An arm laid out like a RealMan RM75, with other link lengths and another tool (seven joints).
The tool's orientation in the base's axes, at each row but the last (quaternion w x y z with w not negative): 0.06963, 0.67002, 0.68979, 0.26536; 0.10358, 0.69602, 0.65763, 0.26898; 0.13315, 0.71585, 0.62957, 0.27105; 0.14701, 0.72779, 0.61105, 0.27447; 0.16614, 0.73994, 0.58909, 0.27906; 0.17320, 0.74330, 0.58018, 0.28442; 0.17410, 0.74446, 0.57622, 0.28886
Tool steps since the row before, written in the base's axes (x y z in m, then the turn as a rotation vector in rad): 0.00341, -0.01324, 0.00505, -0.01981, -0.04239, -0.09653; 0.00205, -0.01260, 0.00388, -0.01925, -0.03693, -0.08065; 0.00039, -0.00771, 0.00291, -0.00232, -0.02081, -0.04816; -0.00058, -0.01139, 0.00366, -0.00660, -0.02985, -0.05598; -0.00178, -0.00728, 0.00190, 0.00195, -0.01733, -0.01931; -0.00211, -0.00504, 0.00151, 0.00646, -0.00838, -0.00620; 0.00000, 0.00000, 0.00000, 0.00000, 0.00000, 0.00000
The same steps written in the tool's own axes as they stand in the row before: -0.01173, 0.00586, -0.00636, -0.06397, -0.06028, 0.06149; -0.01133, 0.00513, -0.00483, -0.05489, -0.05252, 0.04968; -0.00684, 0.00320, -0.00332, -0.03101, -0.02397, 0.03495; -0.01030, 0.00393, -0.00467, -0.04194, -0.02982, 0.03768; -0.00688, 0.00153, -0.00319, -0.02062, -0.00523, 0.01499; -0.00486, 0.00062, -0.00286, -0.00836, 0.00353, 0.00825; 0.00000, 0.00000, 0.00000, 0.00000, 0.00000, 0.00000
